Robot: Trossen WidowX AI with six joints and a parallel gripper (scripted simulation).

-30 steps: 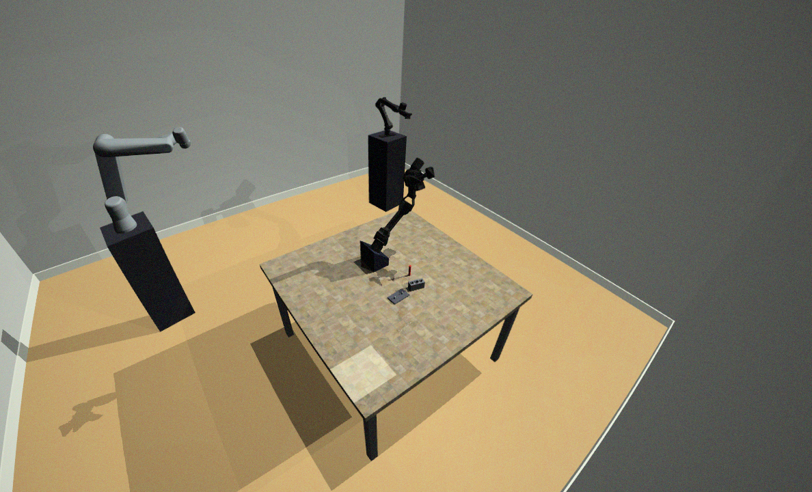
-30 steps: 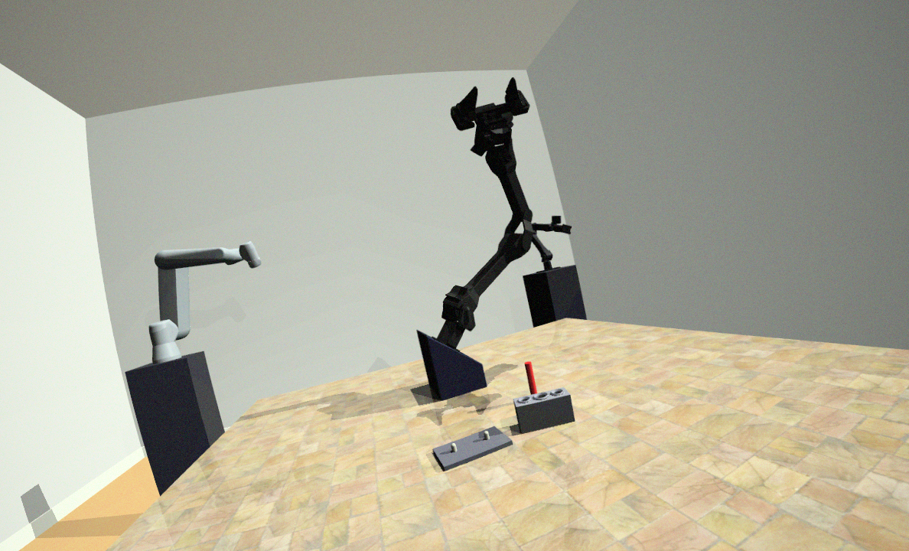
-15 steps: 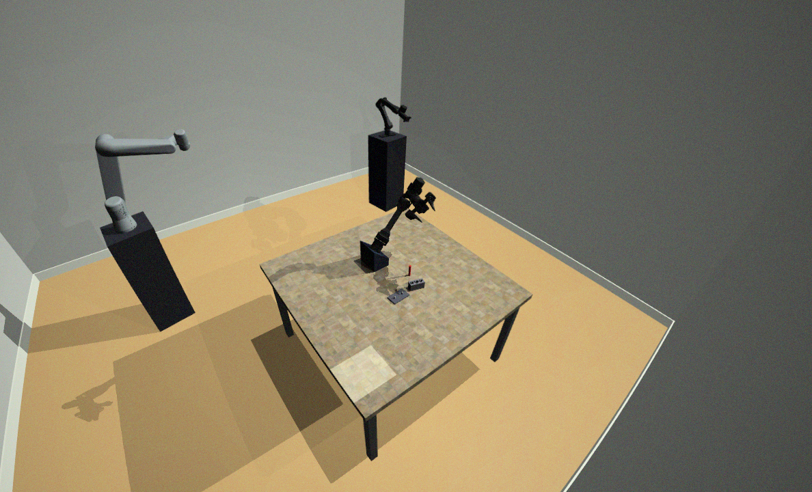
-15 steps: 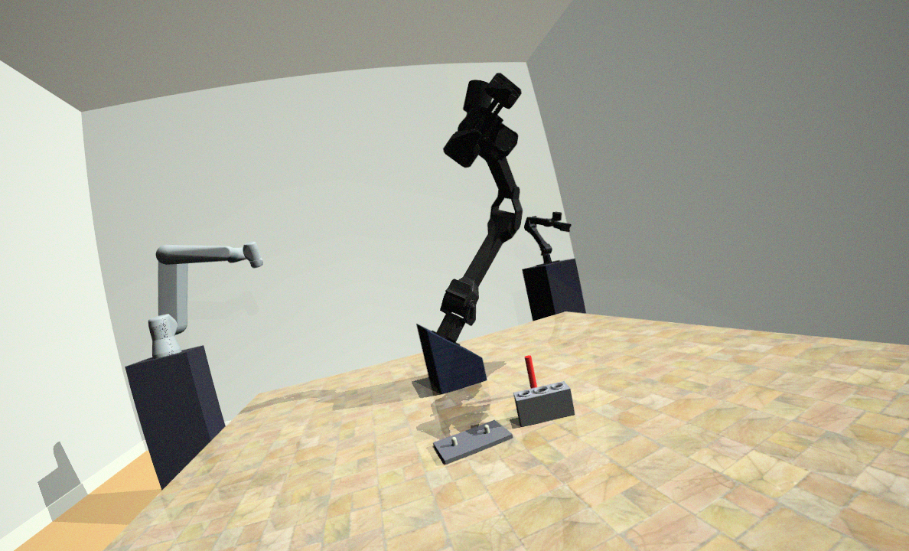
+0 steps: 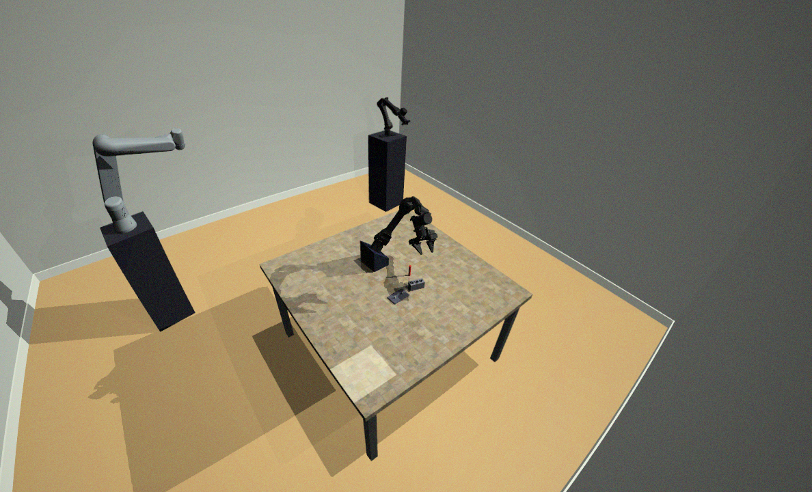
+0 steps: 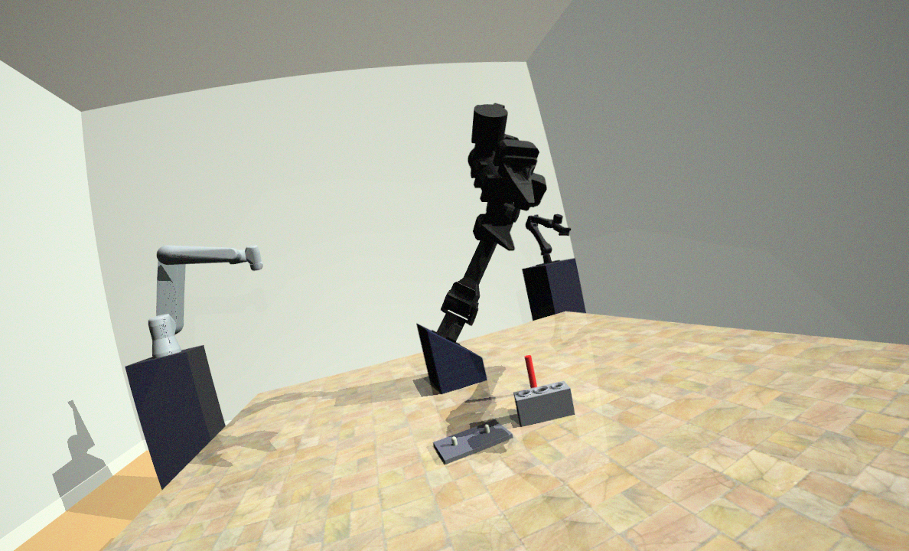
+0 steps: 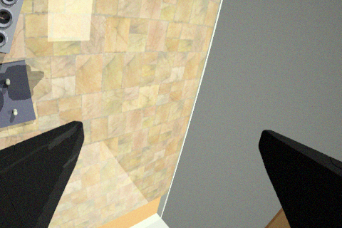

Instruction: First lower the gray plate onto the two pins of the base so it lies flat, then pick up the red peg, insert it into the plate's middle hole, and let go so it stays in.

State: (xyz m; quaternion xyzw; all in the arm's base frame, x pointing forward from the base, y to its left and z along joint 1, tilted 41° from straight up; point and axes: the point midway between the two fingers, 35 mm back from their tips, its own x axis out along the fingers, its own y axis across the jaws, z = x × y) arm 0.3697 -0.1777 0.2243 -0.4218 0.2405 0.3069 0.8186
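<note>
My gripper tip is 7 cm past the gray plate, 2 cm to the right of it and 29 cm above it. Round my gripper tip: red peg (18 cm behind, 8 cm to the left, 29 cm below); then base (9 cm behind, 11 cm to the right, 32 cm below).
</note>
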